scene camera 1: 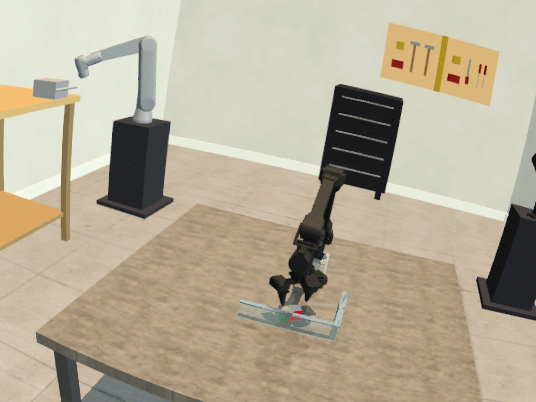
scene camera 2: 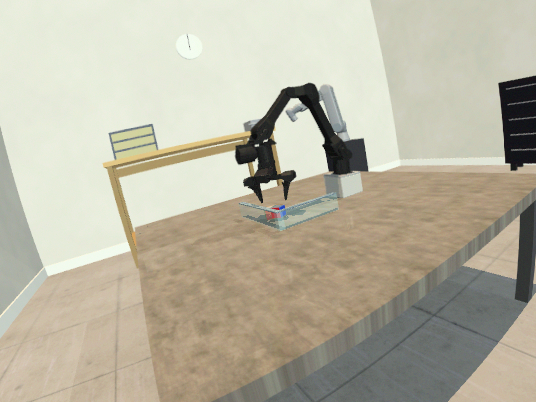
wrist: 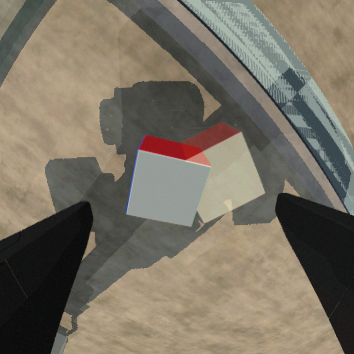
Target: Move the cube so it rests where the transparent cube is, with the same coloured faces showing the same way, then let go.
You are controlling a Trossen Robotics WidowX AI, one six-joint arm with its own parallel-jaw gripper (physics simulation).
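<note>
The cube point(scene camera 1: 295, 315) point(scene camera 2: 281, 210) point(wrist: 167, 187) rests flat on the table with its whitish face up. In the wrist view its red face is toward the top, a blue edge on the left and a green edge on the right. The transparent cube point(wrist: 232, 177) partly overlaps its right side, pale face up and red toward the top too, but turned to a different angle. In the scene views the two are hard to separate. My gripper point(scene camera 1: 295, 301) point(scene camera 2: 274, 200) point(wrist: 185, 206) is open and empty above the cube, its fingertips on either side of the pair in the wrist view.
Low see-through walls point(scene camera 1: 315, 328) point(scene camera 2: 310, 210) point(wrist: 300, 95) meet in a corner on the table point(scene camera 1: 150, 300) point(scene camera 2: 225, 300), close to the cubes on the transparent cube's side. The arm's pale base point(scene camera 2: 344, 185) stands behind. Shadows of the arm fall around the cubes.
</note>
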